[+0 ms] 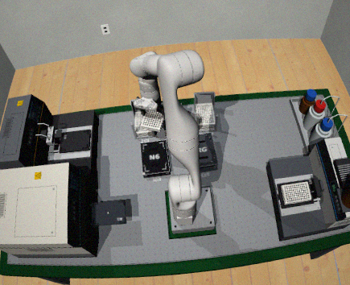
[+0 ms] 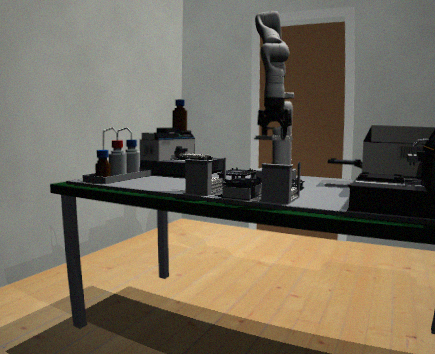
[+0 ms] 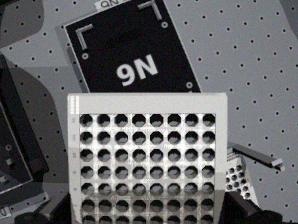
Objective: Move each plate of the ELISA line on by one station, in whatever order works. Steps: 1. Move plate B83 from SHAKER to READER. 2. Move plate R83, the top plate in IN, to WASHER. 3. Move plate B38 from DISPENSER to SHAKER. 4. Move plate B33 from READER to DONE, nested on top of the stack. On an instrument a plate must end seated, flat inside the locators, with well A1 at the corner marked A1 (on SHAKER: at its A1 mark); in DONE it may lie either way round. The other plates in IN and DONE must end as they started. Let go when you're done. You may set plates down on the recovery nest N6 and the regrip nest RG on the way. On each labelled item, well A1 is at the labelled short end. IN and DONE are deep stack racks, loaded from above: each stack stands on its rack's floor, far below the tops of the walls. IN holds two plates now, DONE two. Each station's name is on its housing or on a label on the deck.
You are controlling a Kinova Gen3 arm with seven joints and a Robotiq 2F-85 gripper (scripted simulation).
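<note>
Right now my hand is 380 mm past the dark reader tray, 200 mm to the right of it and 110 mm above it. Round my hand: N6 nest: 100 mm behind, 20 mm to the left, 190 mm below; regrip nest: 90 mm behind, 190 mm to the right, 160 mm below; washer tray: 20 mm behind, 400 mm to the left, 130 mm below.
</note>
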